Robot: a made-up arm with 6 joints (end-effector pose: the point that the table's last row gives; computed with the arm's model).
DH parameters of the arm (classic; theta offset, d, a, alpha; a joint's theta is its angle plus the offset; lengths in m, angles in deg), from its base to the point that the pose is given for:
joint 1: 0 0.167 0 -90
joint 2: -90 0 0.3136 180
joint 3: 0 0 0 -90
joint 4: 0 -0.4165 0 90
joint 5: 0 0.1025 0 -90
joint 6: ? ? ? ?
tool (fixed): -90 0 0 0
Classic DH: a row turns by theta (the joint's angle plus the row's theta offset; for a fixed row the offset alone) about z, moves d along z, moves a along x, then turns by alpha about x.
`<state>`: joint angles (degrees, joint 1 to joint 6).
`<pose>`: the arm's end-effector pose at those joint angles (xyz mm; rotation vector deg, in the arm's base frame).
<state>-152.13 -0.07 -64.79 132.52 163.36 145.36</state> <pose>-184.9 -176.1 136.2 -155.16 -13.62 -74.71</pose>
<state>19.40 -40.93 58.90 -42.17 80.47 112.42</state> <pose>-171.7 -141.0 826.1 42.09 -75.96 -98.17</pose>
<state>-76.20 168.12 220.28 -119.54 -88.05 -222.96</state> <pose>142.2 -367.2 134.3 -91.67 -44.90 9.29</pose>
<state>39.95 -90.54 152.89 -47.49 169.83 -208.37</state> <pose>-390.5 -417.5 -174.7 -150.93 -30.12 -81.57</pose>
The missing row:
joint 6: 90 0 0 90
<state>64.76 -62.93 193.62 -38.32 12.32 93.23</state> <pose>-114.0 -430.4 -80.6 -99.03 55.24 84.48</pose>
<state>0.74 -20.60 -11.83 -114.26 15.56 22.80</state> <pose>315.0 46.2 431.7 92.09 -12.53 -8.59</pose>
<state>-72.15 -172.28 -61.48 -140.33 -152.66 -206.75</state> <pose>35.6 146.8 268.8 116.22 40.57 -83.79</pose>
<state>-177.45 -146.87 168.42 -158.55 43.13 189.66</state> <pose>-93.9 -99.7 -415.3 115.71 44.69 -118.24</pose>
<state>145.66 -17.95 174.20 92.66 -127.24 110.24</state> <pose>395.5 -276.0 277.6 -2.67 -11.25 91.98</pose>
